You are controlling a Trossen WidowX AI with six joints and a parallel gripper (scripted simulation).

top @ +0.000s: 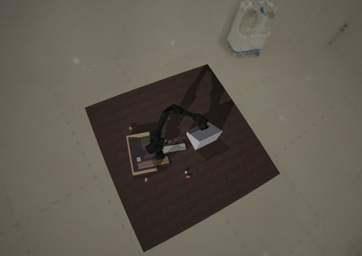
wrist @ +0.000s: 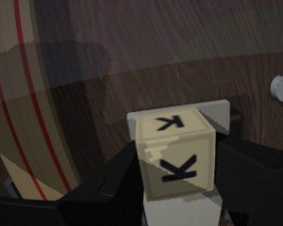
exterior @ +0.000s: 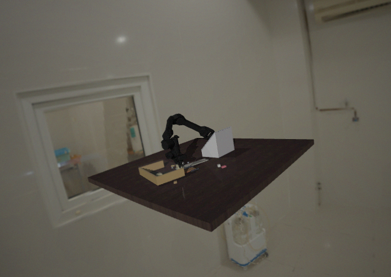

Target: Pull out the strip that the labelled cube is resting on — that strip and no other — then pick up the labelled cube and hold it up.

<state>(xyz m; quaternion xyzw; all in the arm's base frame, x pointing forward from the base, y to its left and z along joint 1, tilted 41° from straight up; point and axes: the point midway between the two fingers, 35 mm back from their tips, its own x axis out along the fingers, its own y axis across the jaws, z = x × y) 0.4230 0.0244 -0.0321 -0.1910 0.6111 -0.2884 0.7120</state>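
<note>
Right now the grey round piece is 12 cm behind my gripper tip, 5 cm to the right of it and 1 cm below it.
</note>
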